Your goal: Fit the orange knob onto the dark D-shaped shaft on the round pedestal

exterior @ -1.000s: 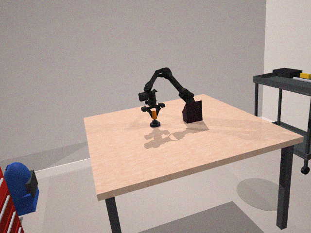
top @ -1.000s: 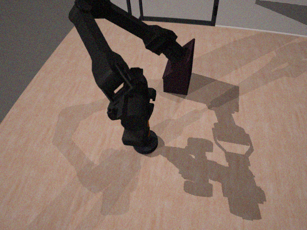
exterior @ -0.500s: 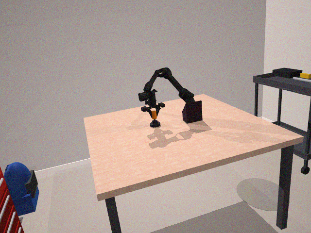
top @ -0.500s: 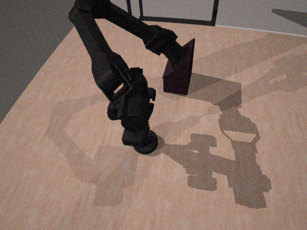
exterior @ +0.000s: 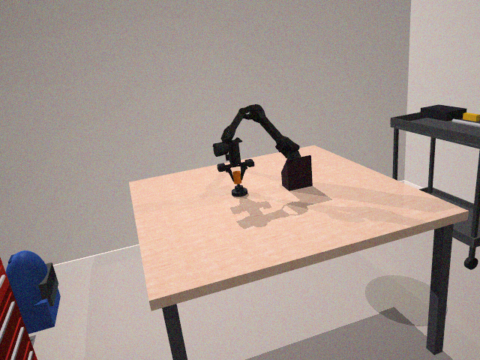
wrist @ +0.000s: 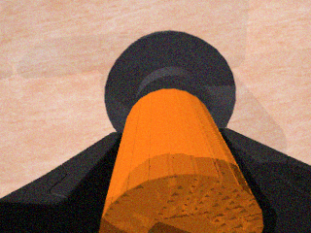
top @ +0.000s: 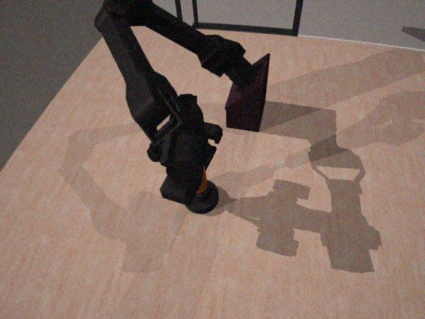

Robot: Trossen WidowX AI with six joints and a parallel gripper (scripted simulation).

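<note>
The orange knob is 2 cm above my gripper tip. Round my gripper tip: round pedestal: 4 cm below.
</note>
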